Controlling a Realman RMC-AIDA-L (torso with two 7-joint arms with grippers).
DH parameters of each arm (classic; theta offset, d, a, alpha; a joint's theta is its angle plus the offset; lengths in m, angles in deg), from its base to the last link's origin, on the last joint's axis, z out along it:
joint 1: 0 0.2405 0 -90
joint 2: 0 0 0 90
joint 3: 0 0.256 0 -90
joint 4: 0 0 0 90
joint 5: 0 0.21 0 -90
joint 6: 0 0 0 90
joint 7: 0 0.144 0 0
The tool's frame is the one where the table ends.
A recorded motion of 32 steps. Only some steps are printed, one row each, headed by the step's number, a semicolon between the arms.
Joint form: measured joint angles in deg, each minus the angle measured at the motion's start. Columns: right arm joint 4, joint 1, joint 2, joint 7, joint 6, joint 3, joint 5; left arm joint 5, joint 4, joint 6, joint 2, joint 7, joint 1, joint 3.
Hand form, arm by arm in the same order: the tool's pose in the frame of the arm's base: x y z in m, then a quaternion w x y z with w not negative. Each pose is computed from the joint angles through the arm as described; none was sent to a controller.
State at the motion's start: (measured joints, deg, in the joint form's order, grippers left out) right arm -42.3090 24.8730 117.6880 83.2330 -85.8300 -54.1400 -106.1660; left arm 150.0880 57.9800 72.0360 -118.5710 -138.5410 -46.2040 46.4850
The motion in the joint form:
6: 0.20 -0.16 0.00 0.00 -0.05 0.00 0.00; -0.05 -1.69 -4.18 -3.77 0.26 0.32 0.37
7: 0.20 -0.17 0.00 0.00 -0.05 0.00 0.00; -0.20 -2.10 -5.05 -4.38 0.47 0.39 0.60
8: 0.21 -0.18 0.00 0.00 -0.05 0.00 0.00; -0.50 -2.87 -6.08 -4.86 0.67 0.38 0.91
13: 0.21 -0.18 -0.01 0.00 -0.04 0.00 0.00; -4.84 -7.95 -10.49 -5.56 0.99 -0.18 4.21
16: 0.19 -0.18 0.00 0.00 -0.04 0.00 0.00; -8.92 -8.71 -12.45 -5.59 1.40 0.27 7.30
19: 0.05 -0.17 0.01 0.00 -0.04 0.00 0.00; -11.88 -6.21 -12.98 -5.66 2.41 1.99 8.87
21: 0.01 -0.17 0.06 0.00 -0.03 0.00 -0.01; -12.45 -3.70 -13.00 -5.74 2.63 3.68 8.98
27: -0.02 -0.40 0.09 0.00 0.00 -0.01 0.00; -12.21 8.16 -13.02 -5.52 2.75 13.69 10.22
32: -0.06 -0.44 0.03 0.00 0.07 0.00 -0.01; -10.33 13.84 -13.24 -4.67 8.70 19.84 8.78
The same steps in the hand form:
6: 0.2672 0.3173 -0.0046 0.11519 -0.94373 0.22295 0.21541; -0.2006 0.4356 0.0226 0.28977 -0.85488 -0.42934 -0.02955
7: 0.2673 0.3172 -0.0046 0.11521 -0.94371 0.22303 0.21540; -0.2000 0.4348 0.0167 0.28822 -0.85545 -0.42910 -0.03181
8: 0.2673 0.3172 -0.0046 0.11518 -0.94367 0.22319 0.21541; -0.1996 0.4343 0.0105 0.28609 -0.85587 -0.42950 -0.03413
13: 0.2674 0.3172 -0.0046 0.11532 -0.94368 0.22319 0.21531; -0.1930 0.4333 -0.0176 0.26424 -0.85982 -0.43396 -0.05073
16: 0.2673 0.3172 -0.0046 0.11535 -0.94370 0.22306 0.21535; -0.1854 0.4331 -0.0261 0.25659 -0.86398 -0.42788 -0.06792
19: 0.2669 0.3175 -0.0043 0.11587 -0.94391 0.22196 0.21526; -0.1816 0.4326 -0.0210 0.26285 -0.86595 -0.41637 -0.08758
21: 0.2667 0.3175 -0.0045 0.11583 -0.94392 0.22177 0.21543; -0.1846 0.4315 -0.0126 0.27518 -0.86268 -0.41329 -0.09618
27: 0.2678 0.3165 -0.0046 0.11643 -0.94346 0.22352 0.21532; -0.2181 0.4138 0.0296 0.34418 -0.84044 -0.40677 -0.09866
32: 0.2683 0.3167 -0.0041 0.11758 -0.94346 0.22362 0.21458; -0.2526 0.3969 0.0627 0.40109 -0.83425 -0.37349 -0.06054

